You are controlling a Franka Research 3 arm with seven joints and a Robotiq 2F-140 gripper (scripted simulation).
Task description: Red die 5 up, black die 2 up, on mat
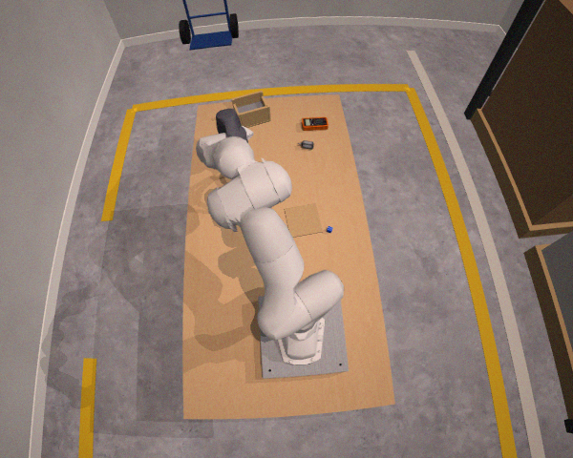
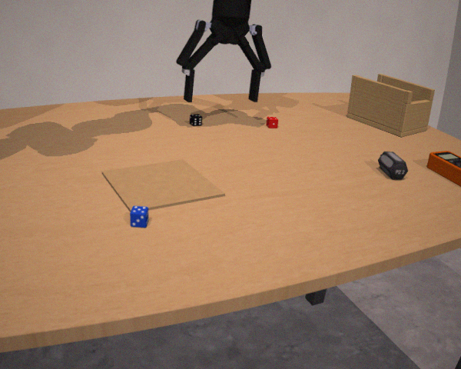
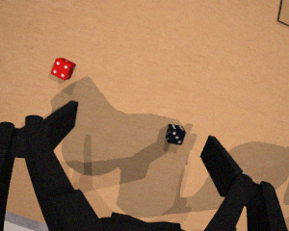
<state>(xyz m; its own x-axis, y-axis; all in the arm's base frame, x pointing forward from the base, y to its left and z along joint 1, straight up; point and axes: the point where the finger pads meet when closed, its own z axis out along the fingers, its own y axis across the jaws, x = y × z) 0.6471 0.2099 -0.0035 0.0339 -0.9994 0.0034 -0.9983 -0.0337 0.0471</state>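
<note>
My gripper is now 50 mm past the black die, 10 mm to the right of it and 50 mm above it. Also, from my hand: dark grey device: 200 mm ahead, 300 mm to the right, 50 mm below; then red die: 110 mm ahead, 30 mm to the right, 50 mm below; then thin tan mat: 200 mm behind, 260 mm to the right, 60 mm below.
</note>
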